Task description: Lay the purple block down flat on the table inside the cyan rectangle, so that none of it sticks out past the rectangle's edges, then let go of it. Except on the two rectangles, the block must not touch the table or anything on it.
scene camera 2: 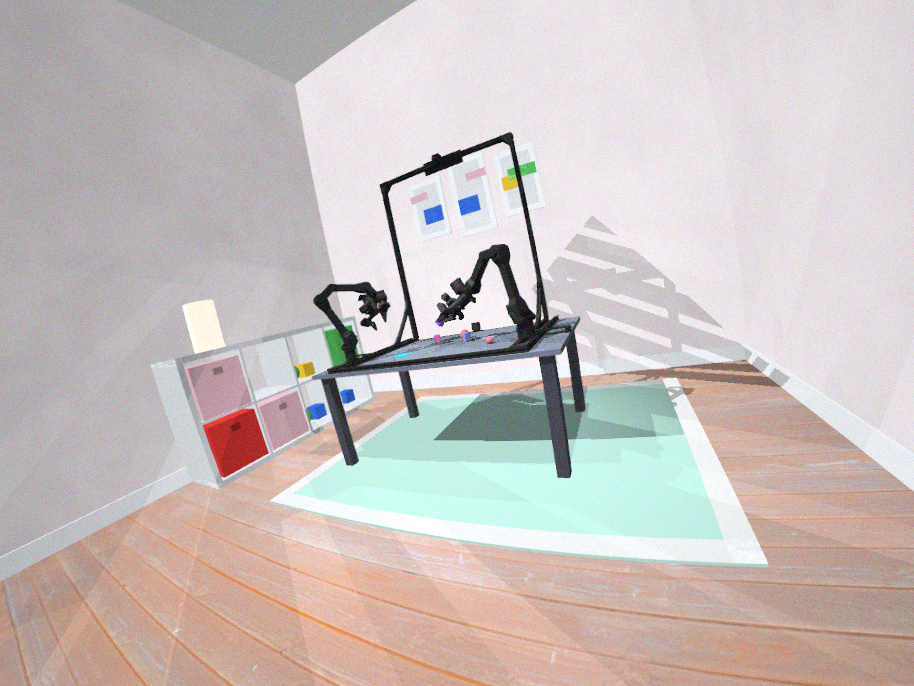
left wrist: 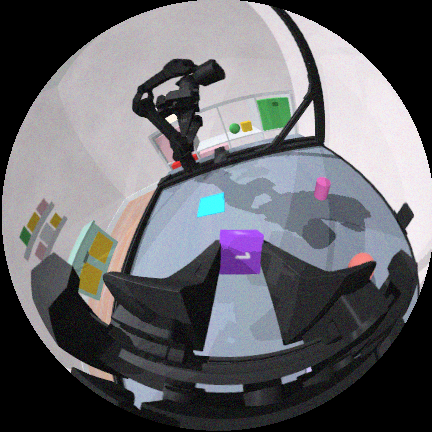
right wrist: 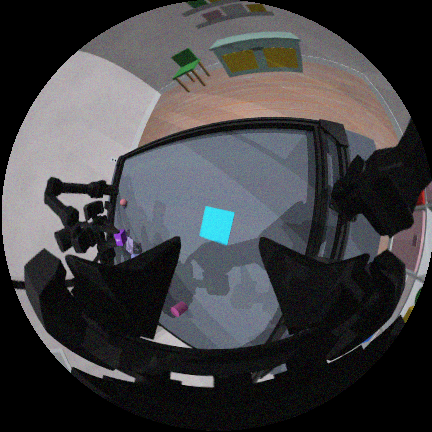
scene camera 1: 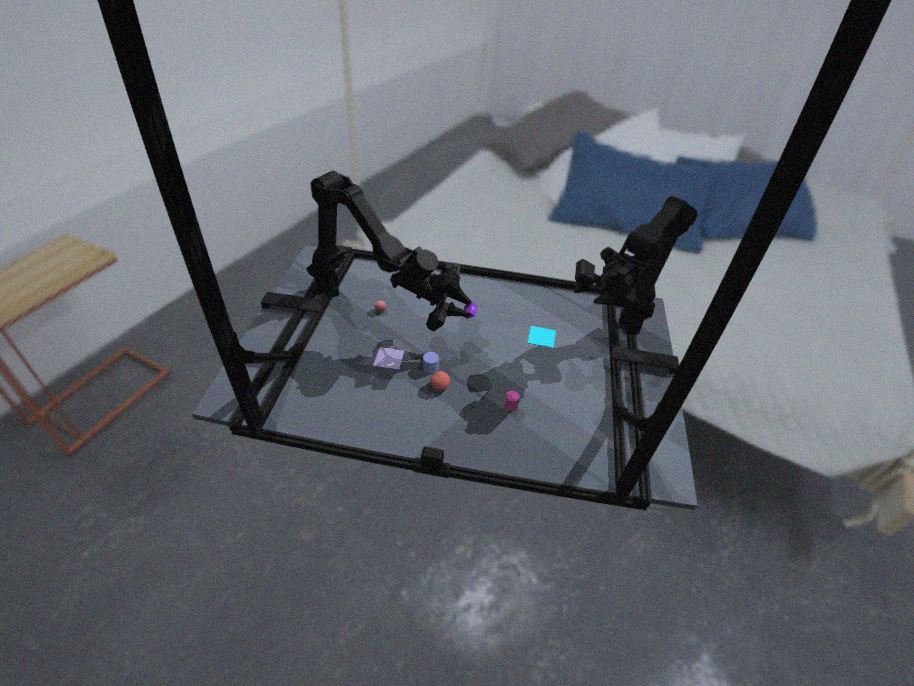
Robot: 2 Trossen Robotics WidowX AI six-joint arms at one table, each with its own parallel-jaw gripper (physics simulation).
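Places are measured from the left arm's base along level axes (x ahead, y left, z up), in metres.
Pixels of known places: left gripper, between the fingertips: [scene camera 2: 438, 322] [left wrist: 239, 244] [right wrist: 119, 237] [scene camera 1: 471, 310]; right gripper, between the fingertips: [scene camera 2: 381, 326] [left wrist: 186, 140] [right wrist: 220, 241] [scene camera 1: 584, 296]; left arm's base, origin of its link: [scene camera 2: 527, 336] [right wrist: 113, 190] [scene camera 1: 326, 286]; right arm's base, origin of its link: [scene camera 2: 352, 361] [left wrist: 190, 167] [right wrist: 346, 198] [scene camera 1: 630, 324].
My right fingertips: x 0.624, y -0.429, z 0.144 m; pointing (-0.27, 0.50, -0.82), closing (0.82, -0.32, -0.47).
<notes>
For each thing: its top centre in the pictures, then the offset to it from my right fingertips. "pt": a spot on its surface instead.
- purple block, centre of its top: [left wrist: 232, 237] [scene camera 1: 470, 304] [right wrist: 112, 237] [scene camera 2: 438, 318] 0.296 m back, 0.081 m left, 0.018 m down
- cyan rectangle, a spot on its surface: [right wrist: 217, 225] [left wrist: 211, 202] [scene camera 1: 543, 337] [scene camera 2: 401, 354] pt 0.073 m back, 0.036 m left, 0.162 m down
- lavender rectangle, a spot on its surface: [scene camera 1: 388, 358] pt 0.520 m back, 0.092 m left, 0.162 m down
- blue-violet cylinder, centre of its top: [scene camera 1: 431, 357] 0.423 m back, 0.024 m left, 0.122 m down
- orange ball, centre of its top: [left wrist: 369, 262] [scene camera 1: 440, 374] 0.422 m back, 0.047 m right, 0.113 m down
- magenta cylinder, centre of its top: [scene camera 1: 512, 395] [left wrist: 323, 181] [right wrist: 174, 311] 0.273 m back, 0.163 m right, 0.122 m down
- small pink ball, centre of its top: [scene camera 1: 380, 302] [right wrist: 119, 201] 0.489 m back, 0.290 m left, 0.130 m down
The purple block [scene camera 1: 471, 310] [scene camera 2: 440, 322] [left wrist: 241, 256] [right wrist: 120, 237] is held in the air, with a white mark on the face seen in the left wrist view. My left gripper [left wrist: 239, 244] is shut on it, a finger on each side. The cyan rectangle [scene camera 1: 541, 336] [scene camera 2: 402, 355] [left wrist: 211, 205] [right wrist: 217, 225] lies flat on the table, right of the block in scene camera 1 and apart from it. My right gripper [right wrist: 220, 241] is open and empty, raised above the table; its fingers are hard to make out in scene camera 1.
A lavender rectangle [scene camera 1: 388, 358] lies near a blue-violet cylinder [scene camera 1: 430, 362] and an orange ball [scene camera 1: 440, 381] [left wrist: 361, 264]. A magenta cylinder [scene camera 1: 512, 400] [left wrist: 322, 188] [right wrist: 179, 309] stands nearer the front in scene camera 1. A small pink ball [scene camera 1: 380, 306] [right wrist: 123, 202] lies at the left.
</notes>
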